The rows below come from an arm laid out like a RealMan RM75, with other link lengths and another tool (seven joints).
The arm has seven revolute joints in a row. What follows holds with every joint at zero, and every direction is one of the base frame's.
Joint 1 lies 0.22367 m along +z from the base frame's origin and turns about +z.
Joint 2 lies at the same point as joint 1 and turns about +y.
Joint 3 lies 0.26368 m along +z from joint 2 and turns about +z.
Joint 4 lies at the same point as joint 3 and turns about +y.
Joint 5 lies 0.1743 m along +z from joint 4 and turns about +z.
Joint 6 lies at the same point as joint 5 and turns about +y.
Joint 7 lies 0.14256 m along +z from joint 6 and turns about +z.
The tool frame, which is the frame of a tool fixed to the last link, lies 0.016 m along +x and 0.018 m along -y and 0.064 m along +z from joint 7; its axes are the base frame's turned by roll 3.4, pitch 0 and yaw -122.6 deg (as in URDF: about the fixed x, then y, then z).
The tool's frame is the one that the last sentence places.
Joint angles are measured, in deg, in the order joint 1, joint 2, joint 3, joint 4, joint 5, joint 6, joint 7. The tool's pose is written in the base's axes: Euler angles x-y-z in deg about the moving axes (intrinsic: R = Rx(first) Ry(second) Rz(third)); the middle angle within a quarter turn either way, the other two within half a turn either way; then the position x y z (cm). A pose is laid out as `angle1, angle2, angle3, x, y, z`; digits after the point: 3 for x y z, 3 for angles.
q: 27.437, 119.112, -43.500, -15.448, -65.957, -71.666, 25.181
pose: -111.223, -26.597, -93.447, 27.407, 39.813, -2.082
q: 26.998, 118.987, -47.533, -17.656, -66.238, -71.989, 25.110
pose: -115.128, -28.509, -97.868, 26.493, 39.578, -2.648
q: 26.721, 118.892, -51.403, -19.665, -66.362, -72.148, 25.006
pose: -118.984, -30.161, -102.107, 25.556, 39.353, -3.281
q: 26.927, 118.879, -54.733, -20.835, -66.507, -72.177, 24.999
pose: -122.732, -31.537, -105.560, 24.595, 39.173, -4.126
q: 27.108, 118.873, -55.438, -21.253, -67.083, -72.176, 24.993
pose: -124.169, -31.903, -106.998, 24.272, 39.139, -4.411
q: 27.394, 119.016, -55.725, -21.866, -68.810, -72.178, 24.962
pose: -126.432, -32.197, -109.259, 23.869, 39.041, -4.918
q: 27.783, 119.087, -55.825, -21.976, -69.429, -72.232, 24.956
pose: -127.384, -32.530, -110.178, 23.539, 39.087, -5.145
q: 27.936, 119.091, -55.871, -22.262, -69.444, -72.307, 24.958
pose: -127.483, -32.840, -110.573, 23.323, 39.183, -5.075
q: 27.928, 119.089, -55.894, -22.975, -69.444, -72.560, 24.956
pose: -127.453, -33.358, -111.210, 23.044, 39.273, -4.847
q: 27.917, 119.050, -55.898, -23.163, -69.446, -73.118, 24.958
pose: -127.584, -33.944, -111.484, 22.834, 39.220, -4.751
